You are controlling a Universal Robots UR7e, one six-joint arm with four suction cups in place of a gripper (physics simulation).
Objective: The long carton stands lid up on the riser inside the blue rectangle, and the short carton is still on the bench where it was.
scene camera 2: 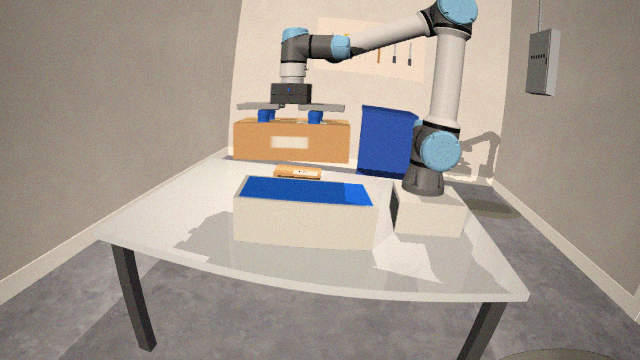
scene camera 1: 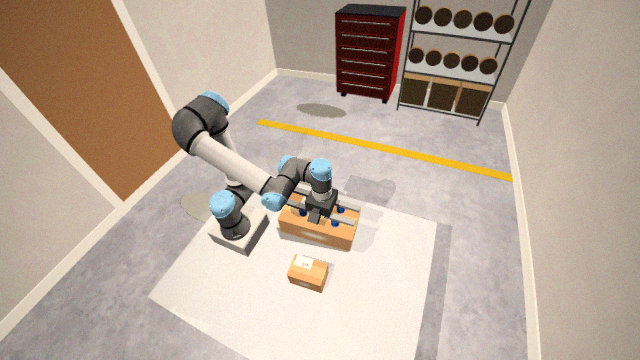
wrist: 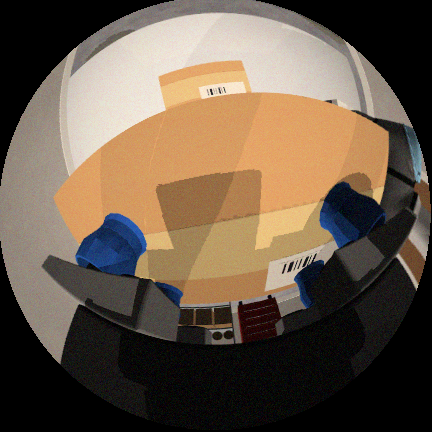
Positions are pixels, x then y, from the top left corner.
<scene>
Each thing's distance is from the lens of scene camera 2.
long carton [scene camera 2: 284,139]: 0.90 m
riser [scene camera 2: 295,212]: 0.83 m
</scene>
